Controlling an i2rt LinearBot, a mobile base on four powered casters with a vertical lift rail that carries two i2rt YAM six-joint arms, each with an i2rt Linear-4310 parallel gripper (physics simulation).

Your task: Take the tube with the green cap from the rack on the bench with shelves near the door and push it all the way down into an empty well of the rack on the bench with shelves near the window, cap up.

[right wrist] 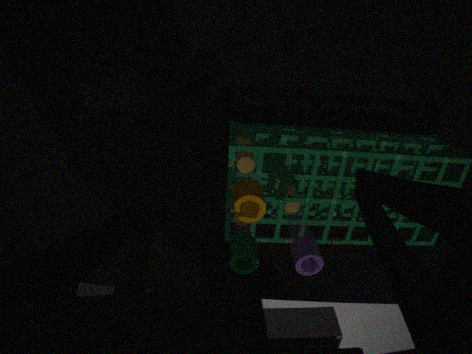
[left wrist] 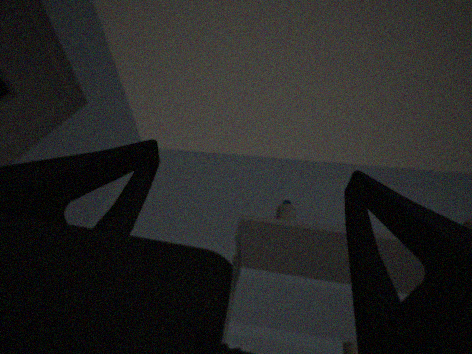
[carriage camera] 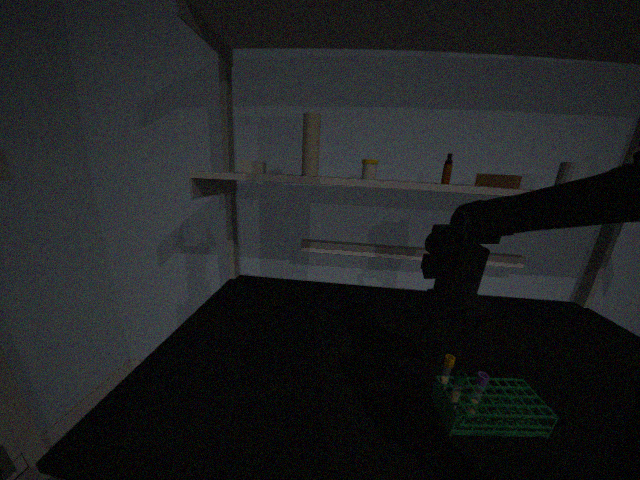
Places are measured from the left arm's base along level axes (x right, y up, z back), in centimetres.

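Pixels of known places: left gripper, fingertip midpoint: (left wrist: 251, 165); right gripper, fingertip midpoint: (right wrist: 250, 198) (carriage camera: 446, 337).
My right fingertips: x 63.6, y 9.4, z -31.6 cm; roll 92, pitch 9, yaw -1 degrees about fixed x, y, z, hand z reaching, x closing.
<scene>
Behind a point stands the place of what it marks.
The green rack (carriage camera: 501, 434) @(x 72.0, y -4.4, z -20.7 cm) (right wrist: 325, 152) @(x 69.7, y 0.3, z -29.8 cm) stands on the black bench (carriage camera: 258, 361) @(x 21.7, y -5.4, z -38.8 cm). The tube with the green cap (carriage camera: 459, 381) @(x 62.9, y 5.5, z -23.9 cm) (right wrist: 244, 259) @(x 63.5, y 6.5, z -25.0 cm) stands cap up at the rack's left side, its cap faint. An orange-capped tube (carriage camera: 448, 362) @(x 63.1, y 5.8, z -28.2 cm) (right wrist: 250, 207) @(x 63.8, y 6.5, z -29.1 cm) and a purple-capped tube (carriage camera: 482, 379) @(x 67.2, y 6.1, z -23.7 cm) (right wrist: 309, 264) @(x 67.8, y 6.5, z -24.5 cm) stand near it. My right gripper (right wrist: 250, 198) @(x 63.6, y 9.4, z -31.6 cm) is open above the rack, apart from the tubes; its left finger is lost in darkness. In the carriage view its fingertips blend into the bench. My left gripper (left wrist: 251, 165) @(x -0.3, y 44.0, z -2.2 cm) is open and empty, facing wall and ceiling.
A shelf (carriage camera: 336, 181) @(x 39.8, y 39.4, z -55.1 cm) behind the bench carries a tall cylinder (carriage camera: 310, 144) @(x 32.2, y 49.4, z -64.1 cm), a yellow-lidded jar (carriage camera: 369, 169) @(x 50.7, y 43.3, z -65.9 cm), a brown bottle (carriage camera: 447, 170) @(x 74.8, y 44.4, z -64.6 cm) and a box (carriage camera: 497, 180) @(x 92.1, y 42.4, z -65.1 cm). A wall (carriage camera: 129, 206) @(x -57.1, y 21.7, z -103.7 cm) rises at the left. A blue-capped bottle (left wrist: 286, 211) @(x 13.7, y 96.4, z -66.1 cm) stands high on a shelf (left wrist: 295, 250) @(x 18.3, y 84.0, z -70.5 cm).
</scene>
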